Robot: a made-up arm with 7 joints.
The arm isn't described. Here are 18 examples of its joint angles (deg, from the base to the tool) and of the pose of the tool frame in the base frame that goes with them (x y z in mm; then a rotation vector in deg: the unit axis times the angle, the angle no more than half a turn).
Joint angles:
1: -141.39 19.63 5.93 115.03 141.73 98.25 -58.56
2: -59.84 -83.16 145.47 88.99 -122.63 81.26 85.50
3: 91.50 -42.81 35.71 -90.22 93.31 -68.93 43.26
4: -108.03 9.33 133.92 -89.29 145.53 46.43 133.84
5: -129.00 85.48 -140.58 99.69 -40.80 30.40 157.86
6: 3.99 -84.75 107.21 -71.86 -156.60 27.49 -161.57
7: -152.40 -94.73 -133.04 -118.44 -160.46 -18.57 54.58
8: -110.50 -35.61 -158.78 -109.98 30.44 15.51 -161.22
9: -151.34 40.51 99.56 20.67 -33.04 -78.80 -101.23
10: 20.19 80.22 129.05 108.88 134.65 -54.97 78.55
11: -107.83 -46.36 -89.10 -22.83 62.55 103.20 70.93
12: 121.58 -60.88 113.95 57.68 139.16 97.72 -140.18
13: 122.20 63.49 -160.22 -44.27 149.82 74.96 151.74
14: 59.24 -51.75 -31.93 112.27 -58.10 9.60 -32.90
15: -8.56 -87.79 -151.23 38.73 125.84 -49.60 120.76
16: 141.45 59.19 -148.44 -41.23 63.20 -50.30 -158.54
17: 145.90 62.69 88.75 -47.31 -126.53 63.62 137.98
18: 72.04 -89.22 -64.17 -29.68 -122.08 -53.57 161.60
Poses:
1: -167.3 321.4 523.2 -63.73 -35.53 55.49
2: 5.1 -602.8 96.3 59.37 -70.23 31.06
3: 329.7 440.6 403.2 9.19 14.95 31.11
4: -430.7 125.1 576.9 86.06 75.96 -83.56
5: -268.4 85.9 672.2 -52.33 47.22 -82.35
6: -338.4 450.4 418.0 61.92 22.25 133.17
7: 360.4 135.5 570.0 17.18 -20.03 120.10
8: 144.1 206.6 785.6 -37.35 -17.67 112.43
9: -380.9 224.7 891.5 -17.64 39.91 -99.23
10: 77.0 -315.1 471.2 30.34 -101.30 -79.39
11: 226.9 -414.5 848.4 -42.47 -68.54 120.41
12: 252.6 562.0 384.8 54.62 19.13 58.26
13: -342.9 -600.1 217.7 21.50 112.47 25.29
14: 235.1 67.8 621.4 56.84 -18.60 39.96
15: -613.1 -8.9 11.1 -65.09 144.11 76.02
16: -681.3 -293.4 475.9 -100.90 -95.30 84.66
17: -191.6 -634.4 494.1 -28.37 126.10 -4.69
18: -448.9 585.3 264.5 -75.97 -73.74 24.10
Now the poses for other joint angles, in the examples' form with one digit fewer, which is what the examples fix.
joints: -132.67 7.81 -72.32 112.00 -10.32 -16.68 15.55
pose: -338 -157 506 44.0 -7.3 -111.3
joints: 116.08 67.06 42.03 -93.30 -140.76 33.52 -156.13
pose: 246 -252 672 -160.0 40.8 -59.8
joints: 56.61 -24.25 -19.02 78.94 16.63 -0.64 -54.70
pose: 233 -104 827 15.6 -18.1 21.7
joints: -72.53 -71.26 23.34 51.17 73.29 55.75 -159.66
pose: 135 -507 677 -134.3 83.7 -63.9
